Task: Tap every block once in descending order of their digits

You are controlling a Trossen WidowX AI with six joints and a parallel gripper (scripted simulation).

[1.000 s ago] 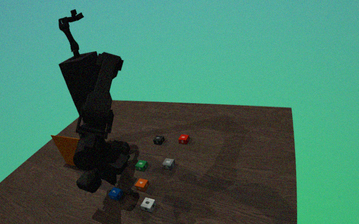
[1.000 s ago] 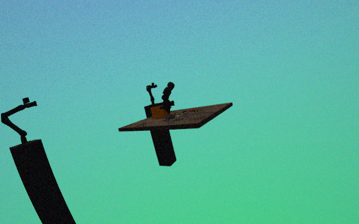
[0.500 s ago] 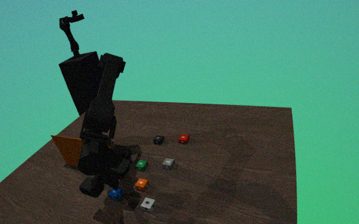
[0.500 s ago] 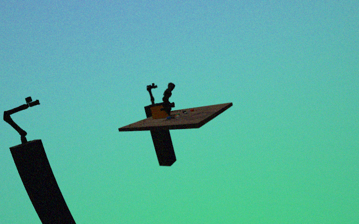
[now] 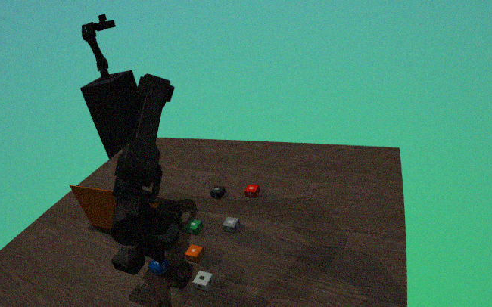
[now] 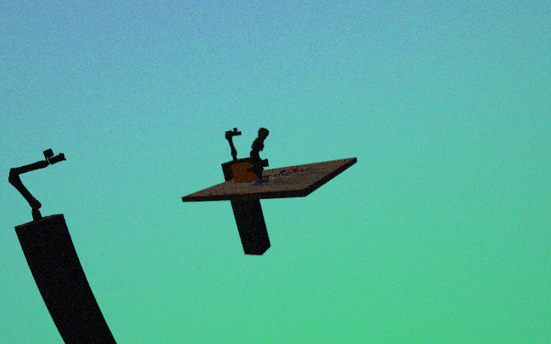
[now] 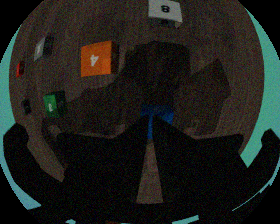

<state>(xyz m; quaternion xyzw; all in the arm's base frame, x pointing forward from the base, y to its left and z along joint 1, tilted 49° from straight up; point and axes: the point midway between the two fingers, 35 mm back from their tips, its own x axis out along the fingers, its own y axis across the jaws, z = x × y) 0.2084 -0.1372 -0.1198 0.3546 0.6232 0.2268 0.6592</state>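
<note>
Right now the blue block is 1 cm to the right of my gripper tip, 1 cm below it and 1 cm behind it. The rest, counted from my gripper tip: green block: 13 cm to the left, 3 cm ahead, 1 cm below; then orange block: 7 cm ahead, 4 cm to the left, 1 cm below; then white block: 11 cm ahead, 3 cm to the right, 1 cm below.
</note>
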